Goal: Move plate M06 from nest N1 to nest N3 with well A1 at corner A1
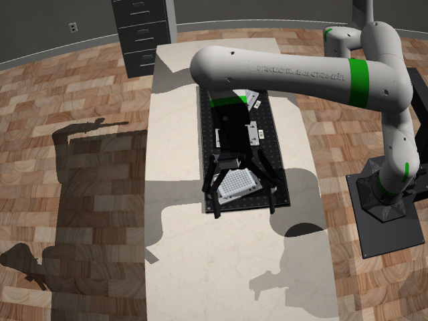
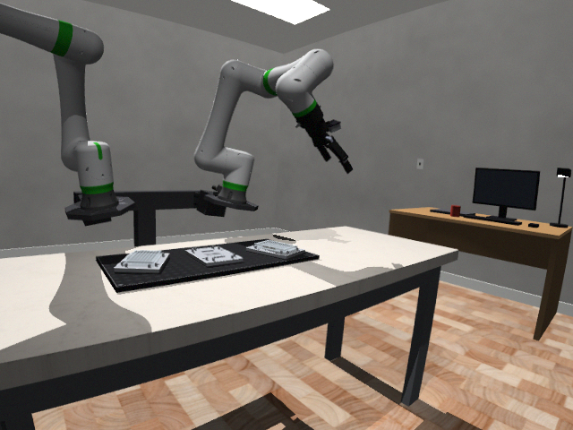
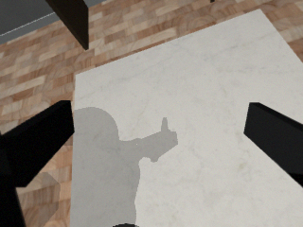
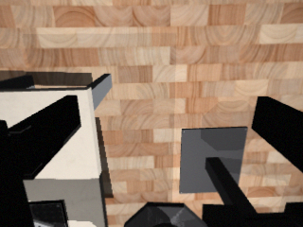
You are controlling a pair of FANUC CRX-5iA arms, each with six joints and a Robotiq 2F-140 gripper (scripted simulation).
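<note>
My left gripper is now 1 cm past the plate M06, 29 cm to the left of it and 30 cm above it. The rest, counted from my left hand: plate M09: 9 cm behind, 72 cm to the right, 30 cm below; landing nest N3: 5 cm behind, 51 cm to the right, 31 cm below.
</note>
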